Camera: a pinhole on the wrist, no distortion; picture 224 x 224 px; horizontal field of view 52.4 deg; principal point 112.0 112.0 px. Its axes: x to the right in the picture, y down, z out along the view. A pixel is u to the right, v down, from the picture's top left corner.
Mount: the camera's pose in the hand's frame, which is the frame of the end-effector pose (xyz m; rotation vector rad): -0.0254 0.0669 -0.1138 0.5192 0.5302 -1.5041
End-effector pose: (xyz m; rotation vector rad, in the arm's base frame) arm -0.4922 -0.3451 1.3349 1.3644 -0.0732 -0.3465
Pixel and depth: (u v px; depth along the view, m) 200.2 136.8 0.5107
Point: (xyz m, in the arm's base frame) -0.5822 -0.5747 0.9728
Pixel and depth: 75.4 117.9 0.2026
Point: -0.5329 -0.4068 1.3191
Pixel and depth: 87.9 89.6 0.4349
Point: -0.6516 -0.5955 1.2368
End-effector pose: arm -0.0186 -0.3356 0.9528 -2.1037 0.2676 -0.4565
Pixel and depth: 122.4 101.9 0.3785
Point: 0.0205 -0.0923 1.0124
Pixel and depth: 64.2 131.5 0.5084
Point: 0.1510 0.0123 0.9234
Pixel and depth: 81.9 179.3 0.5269
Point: 0.2496 -0.0136 0.9860
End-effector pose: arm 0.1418 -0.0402 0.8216 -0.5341 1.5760 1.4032
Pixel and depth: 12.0 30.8 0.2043
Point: 0.2153 0.0337 0.9170
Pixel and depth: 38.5 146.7 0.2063
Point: 0.1764 0.0426 0.8178
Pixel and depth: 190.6 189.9 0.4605
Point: 0.4060 0.0445 0.5373
